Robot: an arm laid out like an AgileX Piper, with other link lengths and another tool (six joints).
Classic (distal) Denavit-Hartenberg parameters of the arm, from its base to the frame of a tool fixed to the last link. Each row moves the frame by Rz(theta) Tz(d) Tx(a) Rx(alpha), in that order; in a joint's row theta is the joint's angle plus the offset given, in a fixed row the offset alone. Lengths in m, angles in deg.
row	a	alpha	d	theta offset
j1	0	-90	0.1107	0
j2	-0.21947	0	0	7.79
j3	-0.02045	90	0	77.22
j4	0	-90	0.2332	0
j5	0	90	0	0
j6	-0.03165	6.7	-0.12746	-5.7
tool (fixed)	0	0	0.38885	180
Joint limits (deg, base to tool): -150..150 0..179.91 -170..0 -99.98..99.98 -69.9..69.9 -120..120
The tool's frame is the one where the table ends.
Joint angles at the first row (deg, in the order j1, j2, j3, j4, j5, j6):
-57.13 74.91 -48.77 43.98 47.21 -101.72
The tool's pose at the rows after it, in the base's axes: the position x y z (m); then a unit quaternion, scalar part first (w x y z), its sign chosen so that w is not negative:
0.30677, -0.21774, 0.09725, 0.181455, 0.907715, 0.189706, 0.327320
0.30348, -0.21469, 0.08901, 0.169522, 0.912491, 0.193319, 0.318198
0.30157, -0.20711, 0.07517, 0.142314, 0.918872, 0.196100, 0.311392
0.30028, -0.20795, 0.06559, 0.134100, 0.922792, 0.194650, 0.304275
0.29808, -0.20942, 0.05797, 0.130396, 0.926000, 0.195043, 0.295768
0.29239, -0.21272, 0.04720, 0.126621, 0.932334, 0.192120, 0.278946
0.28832, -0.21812, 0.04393, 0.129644, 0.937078, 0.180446, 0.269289
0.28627, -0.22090, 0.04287, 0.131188, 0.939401, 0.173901, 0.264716
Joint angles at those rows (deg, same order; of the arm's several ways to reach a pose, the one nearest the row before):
-57.17 75.04 -48.71 40.37 47.20 -99.57
-57.31 75.70 -48.71 39.18 48.18 -99.12
-57.41 77.54 -48.71 38.86 49.87 -99.11
-57.41 79.10 -48.71 38.48 49.49 -99.11
-57.41 80.17 -48.71 37.67 49.03 -98.95
-57.41 81.31 -48.71 35.55 48.42 -97.51
-57.41 81.42 -48.71 34.04 47.65 -95.27
-57.41 81.42 -48.77 33.25 47.35 -94.00

